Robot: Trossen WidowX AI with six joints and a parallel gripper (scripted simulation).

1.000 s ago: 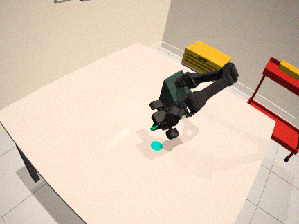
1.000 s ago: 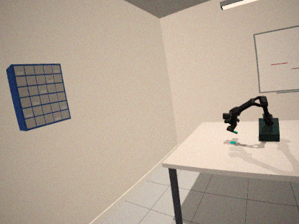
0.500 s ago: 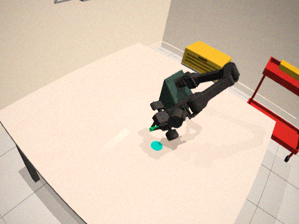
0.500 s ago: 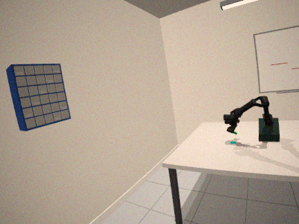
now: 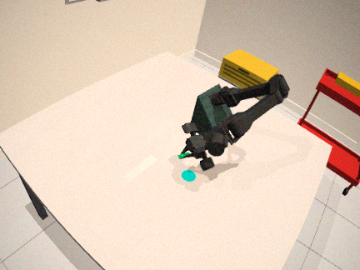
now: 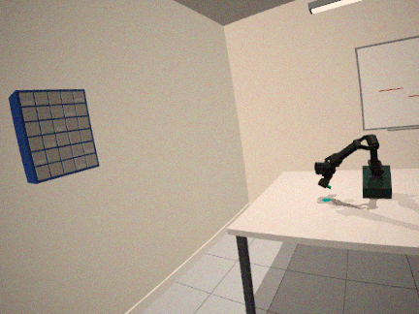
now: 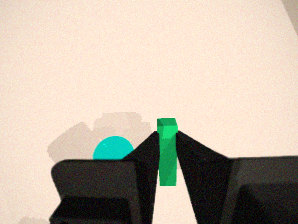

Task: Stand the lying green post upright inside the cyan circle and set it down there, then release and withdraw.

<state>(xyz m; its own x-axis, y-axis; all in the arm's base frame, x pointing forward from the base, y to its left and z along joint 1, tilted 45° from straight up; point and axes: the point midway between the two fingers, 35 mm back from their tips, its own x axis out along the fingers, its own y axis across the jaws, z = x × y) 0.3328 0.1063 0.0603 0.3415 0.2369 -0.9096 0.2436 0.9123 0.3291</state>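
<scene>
The cyan circle is 10 cm below my gripper tip, 4 cm to the left of it and 2 cm behind it. From my gripper tip the other things lie so: green post: 2 cm behind, 1 cm below.
</scene>
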